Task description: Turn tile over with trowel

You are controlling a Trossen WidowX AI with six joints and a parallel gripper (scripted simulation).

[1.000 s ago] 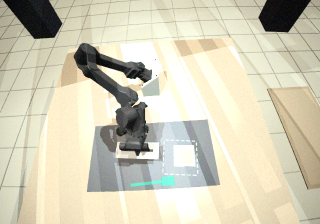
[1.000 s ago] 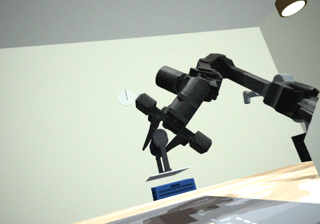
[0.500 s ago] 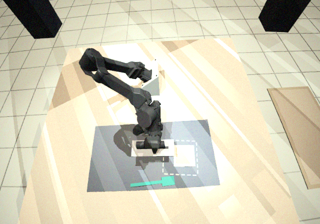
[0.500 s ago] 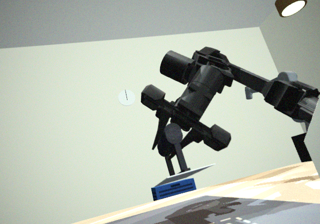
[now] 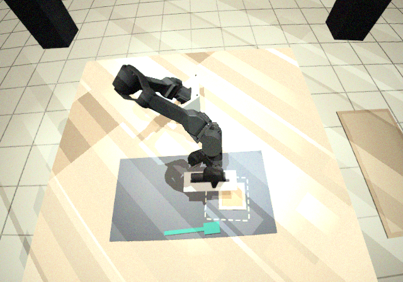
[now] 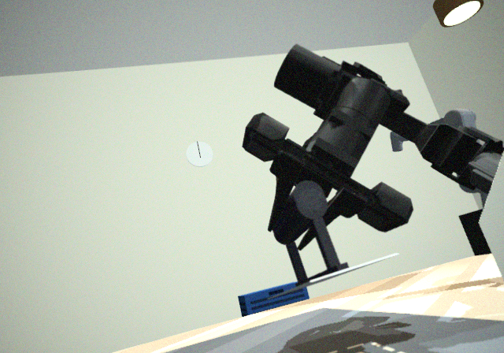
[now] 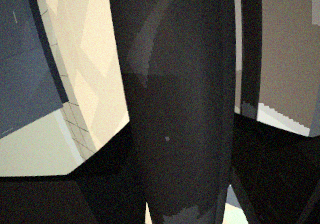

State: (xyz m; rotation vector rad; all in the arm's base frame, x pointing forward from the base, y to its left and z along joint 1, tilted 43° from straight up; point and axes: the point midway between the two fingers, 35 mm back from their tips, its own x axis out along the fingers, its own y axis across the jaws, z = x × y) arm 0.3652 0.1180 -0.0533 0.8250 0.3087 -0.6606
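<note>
Right now the tile is 11 cm below my gripper tip, 7 cm to the left of it and 1 cm ahead of it. The rest, counted from my gripper tip: grey mat: 13 cm below, 9 cm to the right, 1 cm ahead; then arrow: 14 cm ahead, 11 cm below, 6 cm to the right; then trowel: 3 cm behind, 1 cm below.
</note>
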